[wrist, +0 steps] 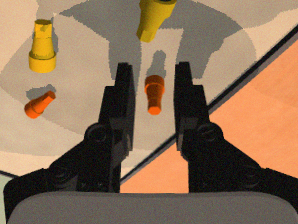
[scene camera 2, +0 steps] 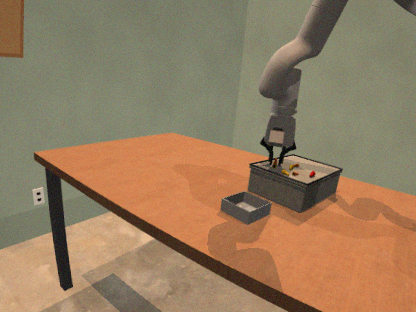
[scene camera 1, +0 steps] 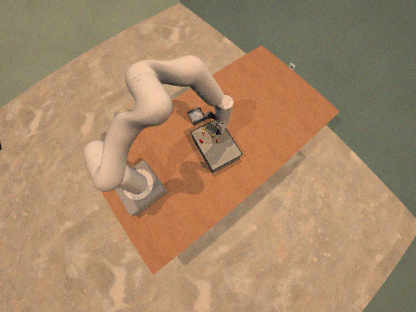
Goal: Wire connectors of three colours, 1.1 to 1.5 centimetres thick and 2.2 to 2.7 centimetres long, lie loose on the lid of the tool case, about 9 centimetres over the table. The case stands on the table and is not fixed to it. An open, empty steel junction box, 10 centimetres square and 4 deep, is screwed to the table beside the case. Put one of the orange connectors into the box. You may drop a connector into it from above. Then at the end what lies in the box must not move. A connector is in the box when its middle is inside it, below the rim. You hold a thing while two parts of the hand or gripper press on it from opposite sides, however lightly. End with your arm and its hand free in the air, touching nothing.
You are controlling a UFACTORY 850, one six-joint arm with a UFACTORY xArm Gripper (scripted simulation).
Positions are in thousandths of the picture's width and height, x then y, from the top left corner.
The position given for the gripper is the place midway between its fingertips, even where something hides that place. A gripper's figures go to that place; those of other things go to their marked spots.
Labels:
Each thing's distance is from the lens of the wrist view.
gripper (wrist: 518, 364): 0.14 m
grey tool case (wrist: 757, 234): 0.13 m

